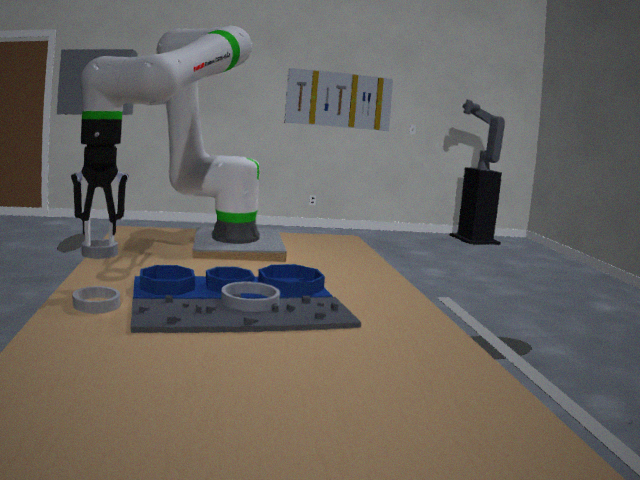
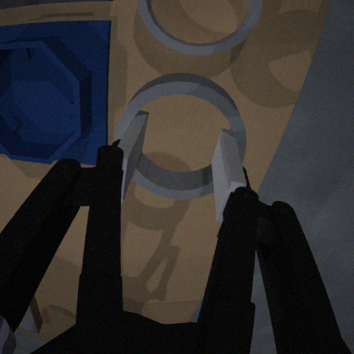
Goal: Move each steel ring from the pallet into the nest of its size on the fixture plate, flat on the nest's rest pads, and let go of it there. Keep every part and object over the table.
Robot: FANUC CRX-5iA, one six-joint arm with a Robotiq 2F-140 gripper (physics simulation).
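Frame: origin at the arm's base, x ahead, y left, z up, level; millimetres.
Seen in the pictures: gripper, fingertip midpoint: (image 1: pixel 99 249); arm's base, link origin: (image 1: pixel 235 237).
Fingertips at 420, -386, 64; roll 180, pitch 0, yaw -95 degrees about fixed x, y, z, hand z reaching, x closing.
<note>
Pixels of each thing's middle, then the offset from my fingertips to it, as dx, dy, dz.
- small steel ring, body centre: (image 1: pixel 99 248) +0, +0, +1
- medium steel ring, body centre: (image 1: pixel 96 299) +100, +0, -85
- grey fixture plate, body centre: (image 1: pixel 242 314) +170, +311, -92
My gripper (image 1: pixel 100 235) (image 2: pixel 180 126) is at the far left of the table. Its two fingers stand inside a small steel ring (image 1: pixel 100 249) (image 2: pixel 182 86), spread against its inner wall, and so grip it. The ring is low at the table top, close to the table's left edge. A medium steel ring (image 1: pixel 99 300) (image 2: pixel 200 47) lies flat on the table nearby. A large steel ring (image 1: pixel 250 296) rests on the grey fixture plate (image 1: pixel 223 321), at its border with the blue pallet (image 1: pixel 190 288) (image 2: pixel 46 91).
The pallet has three blue pockets and no rings in them. Small rest pads stick up from the fixture plate. The robot base (image 1: pixel 237 229) stands behind the pallet. Grey floor (image 2: pixel 316 140) begins just beyond the small ring.
</note>
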